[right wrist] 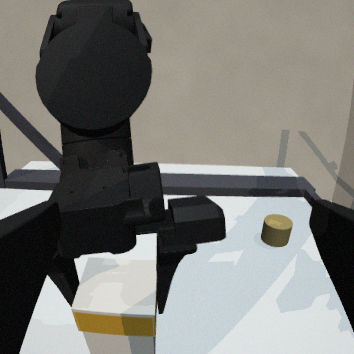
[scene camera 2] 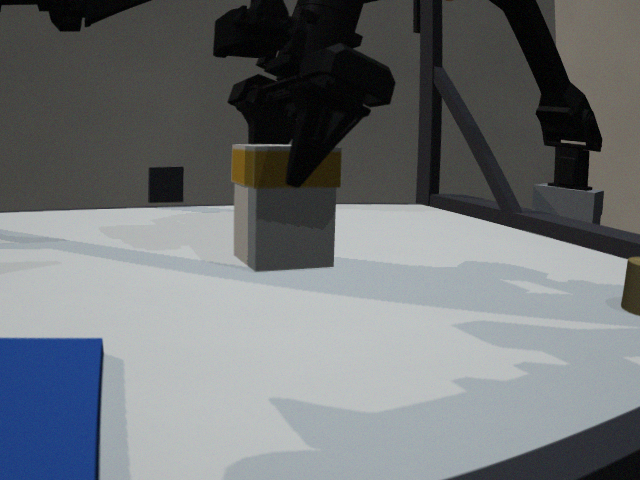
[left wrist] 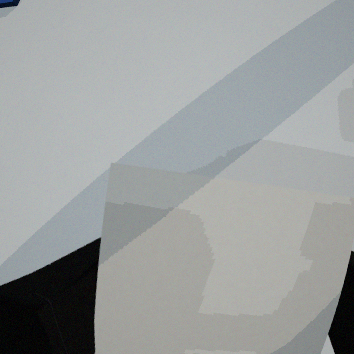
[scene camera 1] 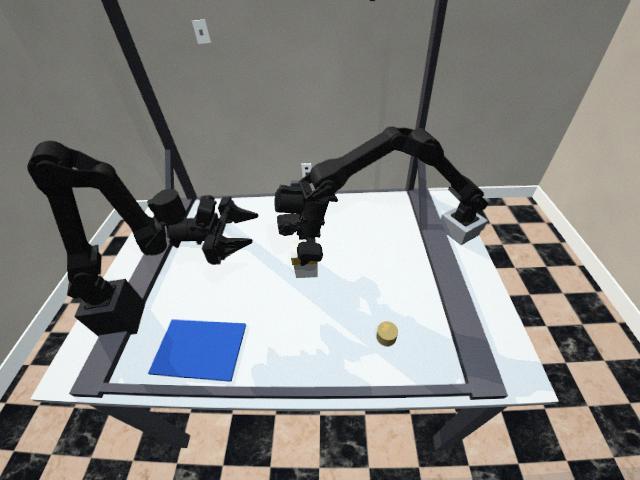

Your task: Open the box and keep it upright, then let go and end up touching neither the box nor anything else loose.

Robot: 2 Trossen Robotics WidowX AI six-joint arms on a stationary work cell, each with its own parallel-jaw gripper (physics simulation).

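Where they show: left gripper, fingertip midpoint: (right wrist: 120,314) (scene camera 2: 271,185) (left wrist: 216,247); right gripper, fingertip midpoint: (right wrist: 188,214) (scene camera 1: 255,227); left arm's base, origin of the base link: (scene camera 2: 570,187) (scene camera 1: 464,217); right arm's base, origin of the base link: (scene camera 1: 100,296).
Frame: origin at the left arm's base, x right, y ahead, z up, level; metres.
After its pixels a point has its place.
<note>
The box (scene camera 1: 306,271) @[y 0.524, x 0.097, z -0.027 m] (scene camera 2: 294,232) @[y 0.527, x 0.099, z -0.028 m] (right wrist: 107,345) @[y 0.533, x 0.151, z -0.018 m] has a grey body and stands upright at the middle of the table. Its lid (scene camera 2: 248,166) @[y 0.550, x 0.127, z 0.021 m] (left wrist: 235,250) @[y 0.525, x 0.136, z 0.037 m] (right wrist: 115,324) @[y 0.541, x 0.142, z 0.021 m], pale on top with an orange band, sits on the body. My left gripper (scene camera 1: 309,254) @[y 0.520, x 0.130, z 0.005 m] (scene camera 2: 283,161) @[y 0.520, x 0.130, z 0.005 m] (right wrist: 120,314) @[y 0.520, x 0.130, z 0.005 m] reaches down from above and is shut on the lid, one finger on each side; its far finger is partly hidden in scene camera 2. My right gripper (scene camera 1: 254,228) @[y 0.624, x 0.133, z 0.168 m] is open and empty, held above the table to one side of the box, pointing towards it.
A blue flat square (scene camera 1: 199,350) @[y 0.863, x 0.033, z -0.050 m] (scene camera 2: 46,408) @[y 0.794, x -0.007, z -0.050 m] lies near the table's front left in scene camera 1. A brass-coloured cylinder (scene camera 1: 387,333) @[y 0.449, x -0.178, z -0.023 m] (scene camera 2: 631,286) @[y 0.461, x -0.154, z -0.039 m] (right wrist: 276,231) @[y 0.458, x -0.152, z -0.028 m] stands at the front right. A dark frame (scene camera 1: 284,390) @[y 0.718, x -0.165, z -0.038 m] runs around the table, with uprights at the back.
</note>
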